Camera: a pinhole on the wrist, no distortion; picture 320 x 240 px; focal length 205.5 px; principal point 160.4 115.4 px. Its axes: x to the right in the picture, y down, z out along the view. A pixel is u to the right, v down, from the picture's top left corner.
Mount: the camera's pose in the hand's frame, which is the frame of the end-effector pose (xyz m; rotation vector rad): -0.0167 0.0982 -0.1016 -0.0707 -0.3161 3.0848
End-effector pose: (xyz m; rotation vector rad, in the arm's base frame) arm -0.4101 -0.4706 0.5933 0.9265 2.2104 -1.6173
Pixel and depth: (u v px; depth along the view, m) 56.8 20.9 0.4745
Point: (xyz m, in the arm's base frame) -0.5089 -0.7464 0.1778
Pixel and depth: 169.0 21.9 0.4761
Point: -0.3030 -0.8249 0.3141
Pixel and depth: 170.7 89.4 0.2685
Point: -0.3568 -0.6252 0.4977
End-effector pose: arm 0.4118 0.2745 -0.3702 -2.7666 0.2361 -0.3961
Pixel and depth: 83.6 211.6 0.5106
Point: 0.6796 0.5833 -0.5731
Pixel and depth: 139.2 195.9 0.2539
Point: 0.4496 0.3624 -0.4693
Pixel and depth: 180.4 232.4 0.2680
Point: 0.4040 0.4229 -0.4650
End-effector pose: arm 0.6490 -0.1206 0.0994 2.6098 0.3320 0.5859
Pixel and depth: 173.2 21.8 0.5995
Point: 0.8609 -0.5570 -0.2486
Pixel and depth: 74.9 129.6 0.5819
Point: 1.0244 -0.1700 -0.2467
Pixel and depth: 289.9 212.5 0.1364
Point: 0.5591 -0.1719 0.0537
